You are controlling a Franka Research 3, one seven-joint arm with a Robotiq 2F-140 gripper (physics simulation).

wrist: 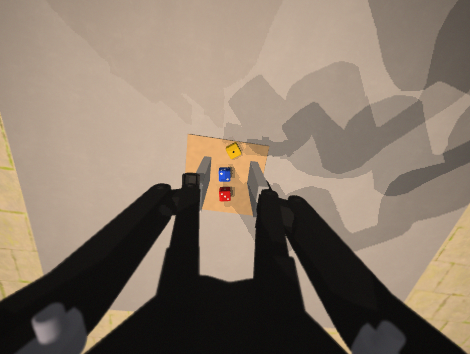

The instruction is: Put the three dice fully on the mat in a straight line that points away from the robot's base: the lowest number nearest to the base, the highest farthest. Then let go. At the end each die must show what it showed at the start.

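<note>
The orange mat [197, 145] lies on the table, tilted slightly in the view. The yellow die [233, 150] is on the mat near its upper edge, turned at an angle, with one pip on the face I see. The blue die [224, 174] lies below it on the mat, with two pips visible. The red die [225, 194] is nearest the mat's lower edge, with three pips visible. Blue and red are nearly in a column; yellow sits a little to the right. The three are apart. My gripper [229, 170] is partly open and empty above the mat, its fingers hiding parts of the mat's sides.
The grey-beige table top [110, 125] surrounds the mat, with dark shadows of the arm across its right side. The table's edges show at the left and right, with yellowish paved floor [15, 220] beyond them.
</note>
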